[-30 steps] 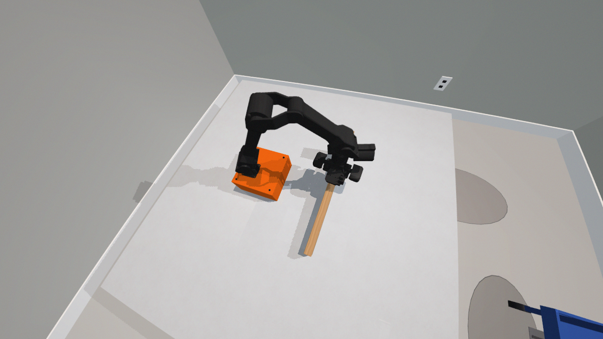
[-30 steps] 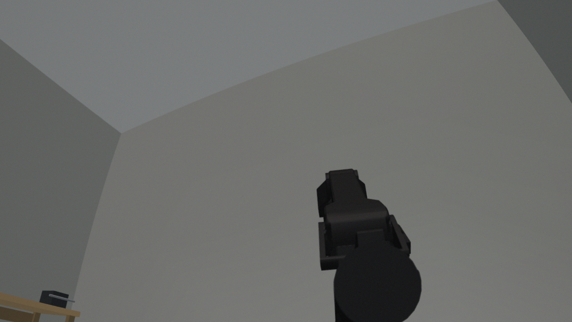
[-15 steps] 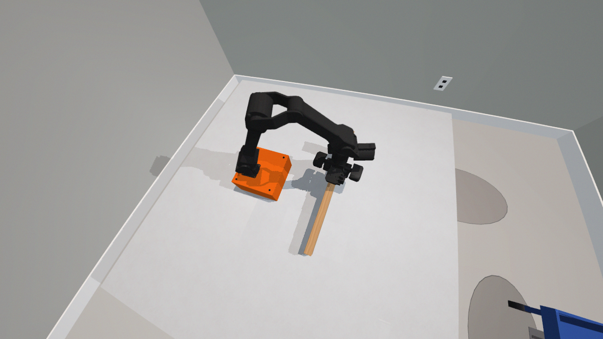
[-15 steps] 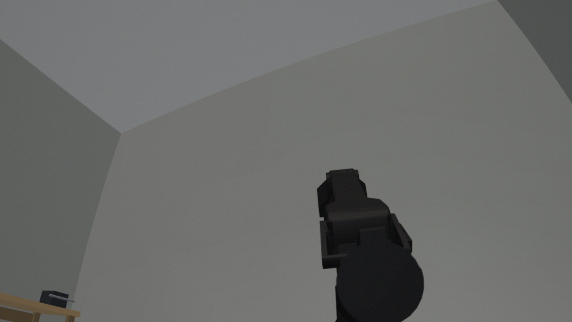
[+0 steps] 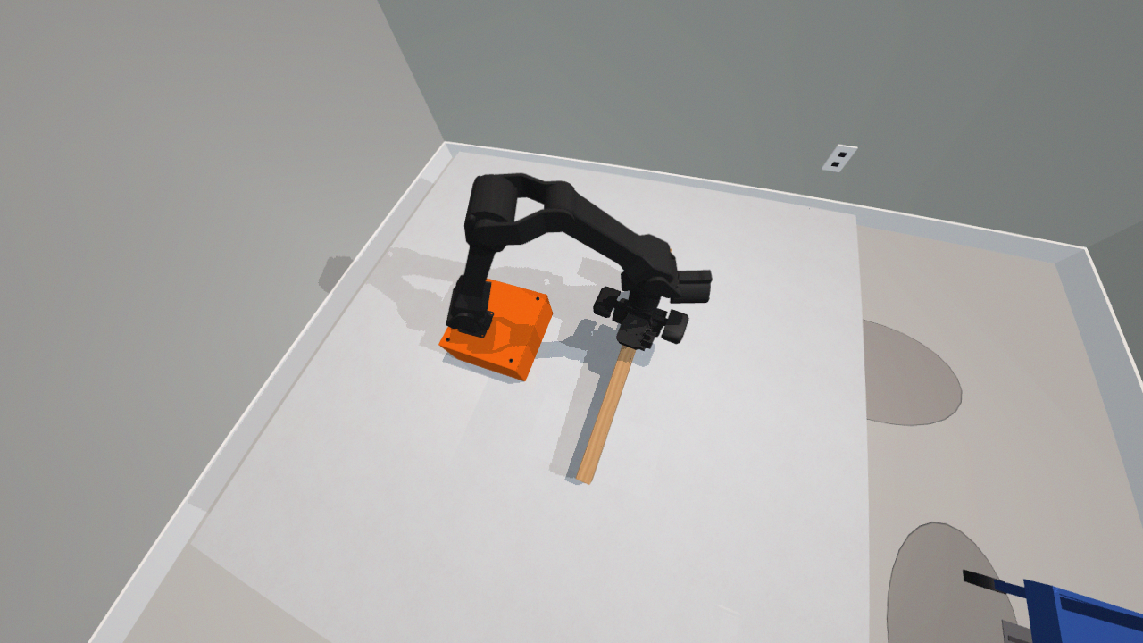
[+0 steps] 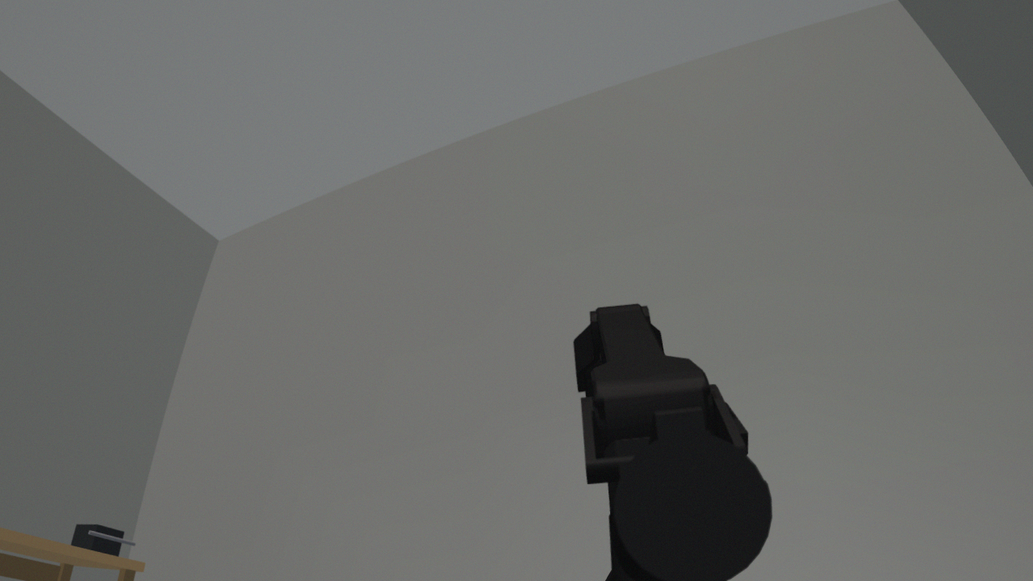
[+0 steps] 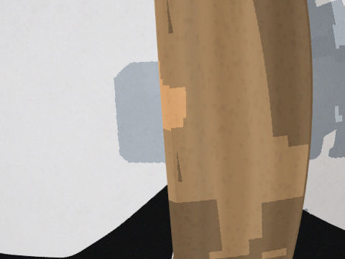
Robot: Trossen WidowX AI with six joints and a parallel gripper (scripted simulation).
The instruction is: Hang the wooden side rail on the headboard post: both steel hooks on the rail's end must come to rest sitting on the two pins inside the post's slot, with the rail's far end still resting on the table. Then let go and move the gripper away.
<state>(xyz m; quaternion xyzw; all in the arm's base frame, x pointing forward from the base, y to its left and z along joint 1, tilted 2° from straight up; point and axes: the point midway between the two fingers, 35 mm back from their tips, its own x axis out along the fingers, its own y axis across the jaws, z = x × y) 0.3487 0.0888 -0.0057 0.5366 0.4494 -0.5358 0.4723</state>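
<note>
My gripper tip is now 11 cm to the right of the headboard post, 4 cm below it and 1 cm short of it.
</note>
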